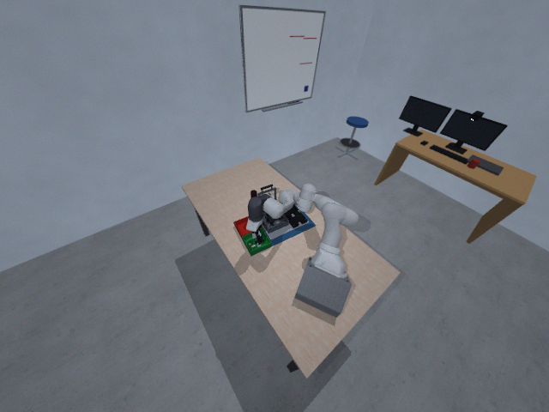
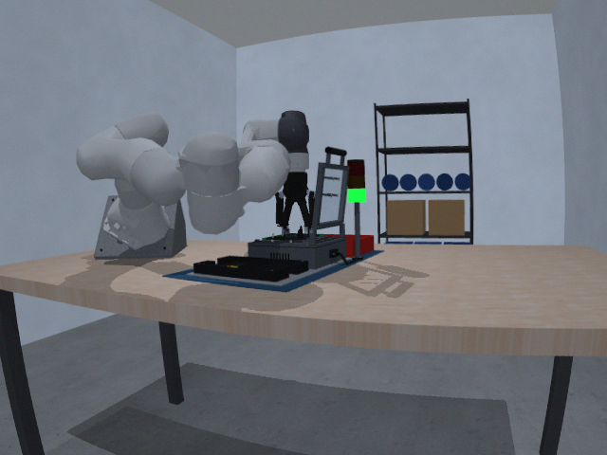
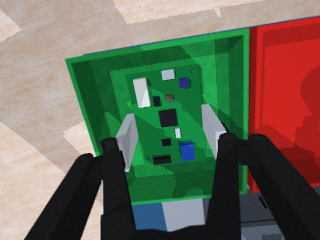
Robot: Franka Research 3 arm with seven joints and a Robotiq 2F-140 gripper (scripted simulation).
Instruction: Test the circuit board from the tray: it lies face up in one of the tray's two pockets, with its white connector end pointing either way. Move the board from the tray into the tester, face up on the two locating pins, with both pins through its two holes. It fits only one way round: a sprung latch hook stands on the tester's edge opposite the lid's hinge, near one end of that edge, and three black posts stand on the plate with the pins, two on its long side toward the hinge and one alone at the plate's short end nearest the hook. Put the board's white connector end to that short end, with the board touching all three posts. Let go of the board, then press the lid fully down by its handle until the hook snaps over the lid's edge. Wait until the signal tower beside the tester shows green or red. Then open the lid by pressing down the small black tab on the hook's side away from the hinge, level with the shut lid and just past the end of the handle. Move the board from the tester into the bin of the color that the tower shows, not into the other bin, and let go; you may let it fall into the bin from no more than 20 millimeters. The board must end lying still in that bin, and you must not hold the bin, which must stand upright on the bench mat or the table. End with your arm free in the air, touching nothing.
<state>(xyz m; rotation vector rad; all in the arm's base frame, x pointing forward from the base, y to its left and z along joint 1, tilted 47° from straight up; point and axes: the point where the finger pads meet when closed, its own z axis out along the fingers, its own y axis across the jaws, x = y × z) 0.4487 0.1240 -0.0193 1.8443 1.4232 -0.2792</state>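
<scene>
The green bin lies 2 cm below my hand. The rest, counted from my hand: red bin 14 cm ahead, 5 cm to the right, 2 cm below; green circuit board 2 cm below; black latch hook 1 cm behind, 15 cm to the right, 5 cm above.
</scene>
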